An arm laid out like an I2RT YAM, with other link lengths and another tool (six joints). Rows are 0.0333 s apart.
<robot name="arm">
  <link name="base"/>
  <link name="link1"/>
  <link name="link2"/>
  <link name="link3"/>
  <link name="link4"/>
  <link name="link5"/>
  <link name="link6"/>
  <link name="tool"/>
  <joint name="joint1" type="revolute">
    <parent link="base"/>
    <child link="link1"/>
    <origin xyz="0 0 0.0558" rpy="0 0 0"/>
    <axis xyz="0 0 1"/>
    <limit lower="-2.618" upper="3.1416"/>
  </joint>
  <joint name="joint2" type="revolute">
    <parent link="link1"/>
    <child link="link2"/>
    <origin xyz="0.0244 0.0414 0.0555" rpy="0 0 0"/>
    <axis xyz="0 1 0"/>
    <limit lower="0" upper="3.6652"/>
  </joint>
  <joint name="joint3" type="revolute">
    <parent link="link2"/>
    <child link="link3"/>
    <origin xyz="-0.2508 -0.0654 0" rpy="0 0 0"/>
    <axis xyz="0 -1 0"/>
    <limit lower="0" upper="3.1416"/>
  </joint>
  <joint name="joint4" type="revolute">
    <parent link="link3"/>
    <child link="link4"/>
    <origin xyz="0.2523 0.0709 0.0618" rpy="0 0 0"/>
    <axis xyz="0 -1 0"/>
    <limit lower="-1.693" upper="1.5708"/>
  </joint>
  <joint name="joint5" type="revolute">
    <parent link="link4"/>
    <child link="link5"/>
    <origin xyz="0.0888 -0.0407 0.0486" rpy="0 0 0"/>
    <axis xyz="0 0 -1"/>
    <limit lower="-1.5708" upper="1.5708"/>
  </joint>
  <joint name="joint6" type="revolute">
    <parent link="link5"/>
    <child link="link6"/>
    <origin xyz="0.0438 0 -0.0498" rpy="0 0 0"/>
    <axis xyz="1 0 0"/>
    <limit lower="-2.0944" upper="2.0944"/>
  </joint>
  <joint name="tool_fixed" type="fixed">
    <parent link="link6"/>
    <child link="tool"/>
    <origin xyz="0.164 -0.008 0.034" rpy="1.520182 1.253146 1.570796"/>
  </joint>
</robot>
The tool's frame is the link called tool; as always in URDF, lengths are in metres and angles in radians.
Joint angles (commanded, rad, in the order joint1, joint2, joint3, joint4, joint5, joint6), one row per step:
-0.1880 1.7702 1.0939 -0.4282 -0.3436 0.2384
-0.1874 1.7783 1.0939 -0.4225 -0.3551 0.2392
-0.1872 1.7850 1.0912 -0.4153 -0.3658 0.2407
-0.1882 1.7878 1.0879 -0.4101 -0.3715 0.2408
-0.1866 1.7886 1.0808 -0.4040 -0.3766 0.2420
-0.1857 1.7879 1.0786 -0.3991 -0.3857 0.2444
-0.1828 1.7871 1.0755 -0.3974 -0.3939 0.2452
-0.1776 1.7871 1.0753 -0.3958 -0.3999 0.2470
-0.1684 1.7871 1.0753 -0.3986 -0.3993 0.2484
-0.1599 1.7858 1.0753 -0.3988 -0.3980 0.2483
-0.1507 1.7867 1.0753 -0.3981 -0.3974 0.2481
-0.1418 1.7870 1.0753 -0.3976 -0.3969 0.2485
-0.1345 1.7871 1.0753 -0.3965 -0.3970 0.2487
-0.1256 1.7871 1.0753 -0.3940 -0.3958 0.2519
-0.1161 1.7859 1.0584 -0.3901 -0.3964 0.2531
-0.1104 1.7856 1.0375 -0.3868 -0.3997 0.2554
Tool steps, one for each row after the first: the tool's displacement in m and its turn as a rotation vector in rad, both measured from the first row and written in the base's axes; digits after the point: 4 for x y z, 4 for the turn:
0.0006 0.0025 -0.0021 0.0109 0.0006 0.0051
0.0008 0.0047 -0.0045 0.0215 0.0014 0.0088
0.0006 0.0054 -0.0059 0.0267 0.0014 0.0103
-0.0005 0.0074 -0.0078 0.0321 0.0026 0.0131
0.0001 0.0095 -0.0071 0.0406 -0.0015 0.0161
-0.0004 0.0126 -0.0072 0.0483 -0.0020 0.0220
0.0000 0.0161 -0.0067 0.0542 -0.0037 0.0285
-0.0006 0.0204 -0.0072 0.0548 -0.0002 0.0362
-0.0005 0.0241 -0.0068 0.0534 -0.0009 0.0442
-0.0004 0.0283 -0.0071 0.0529 -0.0004 0.0533
-0.0004 0.0323 -0.0072 0.0526 -0.0002 0.0616
-0.0002 0.0357 -0.0071 0.0526 -0.0009 0.0688
0.0003 0.0395 -0.0068 0.0526 -0.0021 0.0746
-0.0049 0.0447 -0.0121 0.0556 0.0101 0.0830
-0.0119 0.0487 -0.0193 0.0622 0.0276 0.0878

